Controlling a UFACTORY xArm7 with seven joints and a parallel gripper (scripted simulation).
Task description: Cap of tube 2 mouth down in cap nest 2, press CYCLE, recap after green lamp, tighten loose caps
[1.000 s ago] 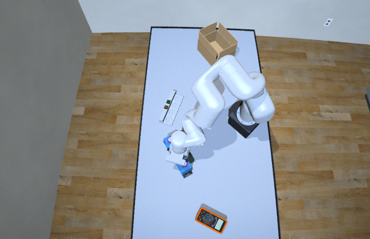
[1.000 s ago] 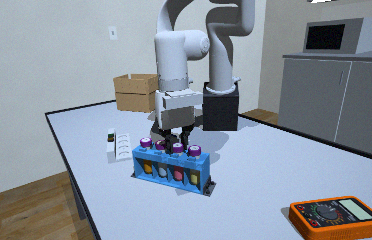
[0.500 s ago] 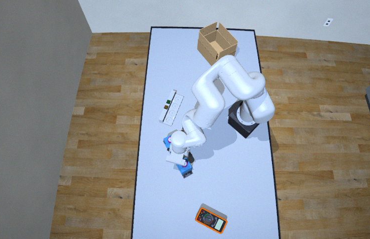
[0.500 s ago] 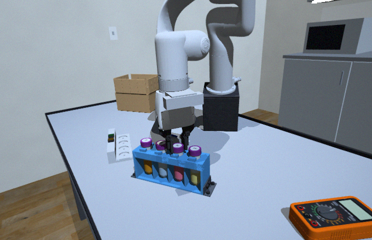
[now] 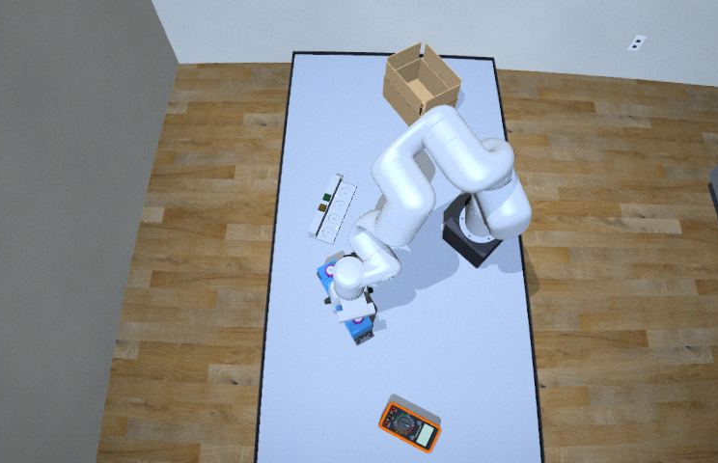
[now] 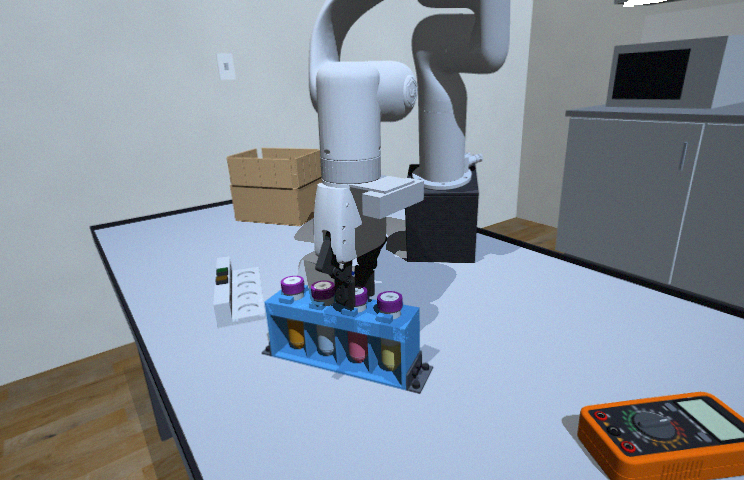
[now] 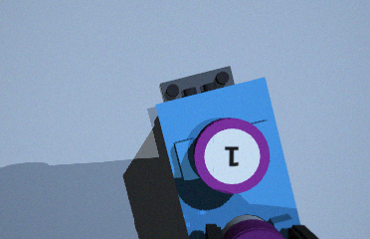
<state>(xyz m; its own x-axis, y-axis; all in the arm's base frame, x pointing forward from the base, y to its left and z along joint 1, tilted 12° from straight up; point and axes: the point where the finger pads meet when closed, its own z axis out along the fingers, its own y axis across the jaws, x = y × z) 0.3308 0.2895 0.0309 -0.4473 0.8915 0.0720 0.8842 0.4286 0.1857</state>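
Right now my hand is 10 mm above the purple cap marked 2. Round my hand: cap 3: 40 mm to the right, 30 mm ahead, 10 mm below; cap marked 1: 40 mm to the left, 30 mm behind, 10 mm below; cap 4: 80 mm to the right, 70 mm ahead, 10 mm below.
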